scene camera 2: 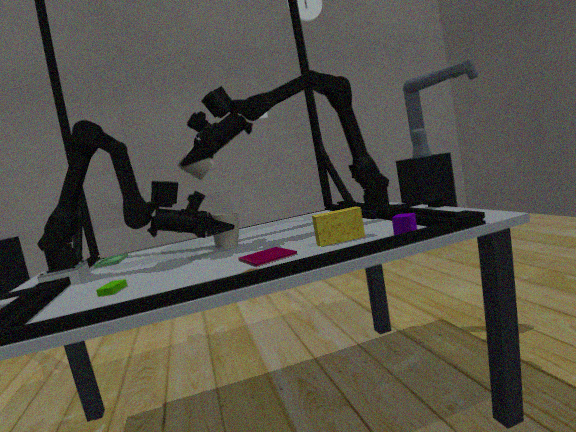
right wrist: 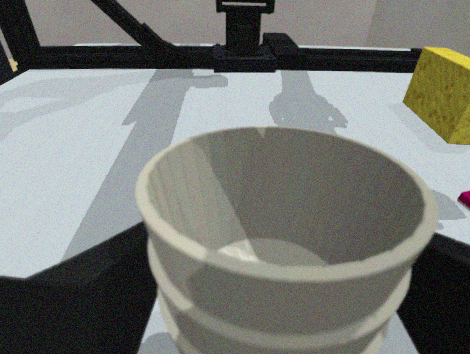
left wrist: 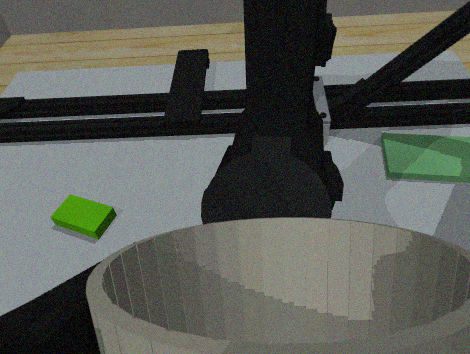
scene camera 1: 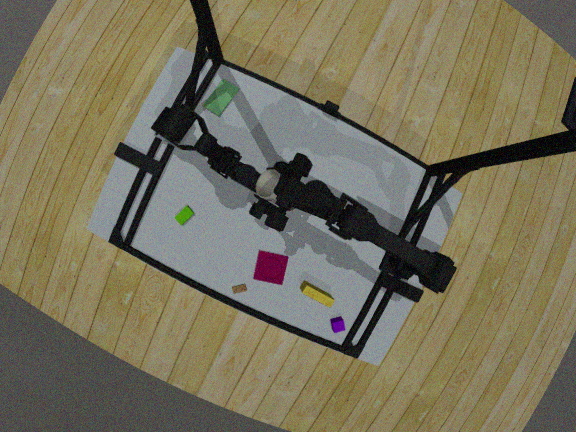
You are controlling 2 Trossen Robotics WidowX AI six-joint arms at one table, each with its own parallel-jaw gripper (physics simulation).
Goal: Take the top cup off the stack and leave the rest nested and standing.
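Frame: origin at the left arm's base, x left, y back, z up, level; centimetres.
Where they show: left gripper, fingertip midpoint: [scene camera 2: 181, 167] [left wrist: 265, 253] [scene camera 1: 260, 182]; right gripper, fingertip midpoint: [scene camera 2: 233, 226] [right wrist: 265, 220]; left arm's base, origin of the base link: [scene camera 2: 378, 207] [right wrist: 242, 51] [scene camera 1: 397, 261]; right arm's base, origin of the base link: [scene camera 2: 63, 268].
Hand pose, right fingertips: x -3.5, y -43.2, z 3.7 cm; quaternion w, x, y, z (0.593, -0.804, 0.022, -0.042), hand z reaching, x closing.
Observation:
Each offset is from my right fingertips to the centre of the thing. "spot": to the spot under its first point.
A beige cup @(dx -0.9, dy -6.8, dz +19.4 cm) [scene camera 1: 268, 182] [scene camera 2: 201, 169] [left wrist: 300, 270] is held tilted in the air by my left gripper [scene camera 2: 190, 162], which is shut on it. The cup is empty inside and apart from the stack. The stack of nested cups [scene camera 2: 227, 239] [right wrist: 300, 312] stands upright on the table, lower than the held cup, and several rims or at least two show in the right wrist view. My right gripper [scene camera 2: 230, 226] [right wrist: 265, 220] is shut around the stack, one finger on each side. In scene camera 1 the arms hide the stack.
A lime block @(dx +17.9, dy -30.8, dz -5.0 cm) [scene camera 1: 184, 215] [scene camera 2: 112, 287] [left wrist: 82, 212], a green plate @(dx -24.0, dy -36.4, dz -5.3 cm) [scene camera 1: 221, 98], a crimson square @(spot: dx +22.1, dy +2.9, dz -5.0 cm) [scene camera 1: 271, 267] [scene camera 2: 268, 256], a small brown block @(dx +33.4, dy -4.2, dz -5.4 cm) [scene camera 1: 239, 288], a yellow block @(dx +24.1, dy +20.1, dz -2.3 cm) [scene camera 1: 317, 294] [scene camera 2: 339, 226] [right wrist: 440, 95] and a purple cube @(dx +32.2, dy +32.3, dz -3.8 cm) [scene camera 1: 338, 324] [scene camera 2: 404, 224] lie around. Black rails edge the table.

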